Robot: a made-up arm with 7 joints.
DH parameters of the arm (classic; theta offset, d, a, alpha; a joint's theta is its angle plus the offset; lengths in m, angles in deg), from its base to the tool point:
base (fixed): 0 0 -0.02 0
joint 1: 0 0.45 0.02 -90
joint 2: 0 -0.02 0.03 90
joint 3: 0 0.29 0.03 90
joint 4: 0 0 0.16 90
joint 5: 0 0.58 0 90
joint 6: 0 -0.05 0.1 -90
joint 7: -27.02 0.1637 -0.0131 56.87
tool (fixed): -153.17 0.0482 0 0
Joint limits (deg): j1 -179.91..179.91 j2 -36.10..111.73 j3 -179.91..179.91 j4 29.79..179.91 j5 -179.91..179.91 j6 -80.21..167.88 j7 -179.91..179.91
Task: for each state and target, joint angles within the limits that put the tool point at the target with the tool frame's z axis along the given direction. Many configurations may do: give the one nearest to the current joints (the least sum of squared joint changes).
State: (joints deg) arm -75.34 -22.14 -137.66 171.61 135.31 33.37 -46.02
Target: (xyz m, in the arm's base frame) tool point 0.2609 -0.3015 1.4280 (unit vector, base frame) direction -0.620 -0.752 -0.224
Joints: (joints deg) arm -33.19 15.79 -164.18 179.74 85.94 48.78 -79.62
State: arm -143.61 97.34 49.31 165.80 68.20 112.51 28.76
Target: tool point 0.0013 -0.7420 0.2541 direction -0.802 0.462 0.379
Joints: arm -109.53 108.25 71.99 141.83 70.41 143.88 -21.60
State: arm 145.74 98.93 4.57 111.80 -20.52 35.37 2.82
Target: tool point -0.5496 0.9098 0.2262 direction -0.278 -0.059 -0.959
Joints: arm 140.19 69.15 -31.27 122.21 -21.70 33.28 32.50
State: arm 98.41 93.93 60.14 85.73 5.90 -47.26 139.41
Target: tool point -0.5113 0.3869 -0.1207 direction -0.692 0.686 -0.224
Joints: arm 90.79 67.36 37.54 52.21 -14.06 -16.54 115.65
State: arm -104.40 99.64 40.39 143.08 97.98 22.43 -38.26
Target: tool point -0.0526 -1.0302 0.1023 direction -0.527 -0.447 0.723
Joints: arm -104.95 105.60 61.06 152.05 119.63 40.49 -30.44
